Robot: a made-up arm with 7 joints.
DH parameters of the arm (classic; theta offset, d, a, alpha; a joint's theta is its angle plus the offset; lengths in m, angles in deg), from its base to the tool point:
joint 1: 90 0.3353 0.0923 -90
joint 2: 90 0.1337 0.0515 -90
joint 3: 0 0.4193 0.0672 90
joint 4: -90 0.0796 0.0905 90
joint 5: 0 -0.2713 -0.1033 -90
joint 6: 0 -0.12 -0.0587 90
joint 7: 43.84 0 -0.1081 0
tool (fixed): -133.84 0.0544 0 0
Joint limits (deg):
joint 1: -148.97..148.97
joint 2: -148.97..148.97
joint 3: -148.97..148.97
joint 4: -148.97..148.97
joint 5: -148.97..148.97
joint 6: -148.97..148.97
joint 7: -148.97..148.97
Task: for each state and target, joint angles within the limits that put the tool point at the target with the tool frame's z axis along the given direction. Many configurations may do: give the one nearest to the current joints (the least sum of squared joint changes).
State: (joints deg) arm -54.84 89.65 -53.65 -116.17 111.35 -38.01 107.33
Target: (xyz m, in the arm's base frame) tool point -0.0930 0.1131 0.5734 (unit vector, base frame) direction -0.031 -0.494 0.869
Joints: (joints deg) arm -9.50 61.64 -31.24 -90.65 110.51 -3.32 137.50
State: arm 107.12 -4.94 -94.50 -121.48 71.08 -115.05 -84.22
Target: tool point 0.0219 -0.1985 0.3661 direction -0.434 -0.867 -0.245
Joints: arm 121.66 -9.11 -108.86 -69.60 82.35 -148.53 -82.08
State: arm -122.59 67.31 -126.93 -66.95 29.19 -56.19 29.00
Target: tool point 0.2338 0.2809 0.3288 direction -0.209 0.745 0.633
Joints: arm -148.97 30.24 -148.97 -94.73 26.95 -11.12 18.08
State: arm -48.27 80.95 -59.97 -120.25 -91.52 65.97 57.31
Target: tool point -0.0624 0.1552 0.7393 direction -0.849 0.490 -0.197
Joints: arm -71.59 30.64 -69.32 -142.95 -126.11 15.07 43.08
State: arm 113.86 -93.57 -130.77 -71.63 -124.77 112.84 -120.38
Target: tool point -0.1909 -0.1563 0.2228 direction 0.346 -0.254 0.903
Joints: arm 125.14 -126.98 -141.11 -104.78 -102.02 142.96 -121.55
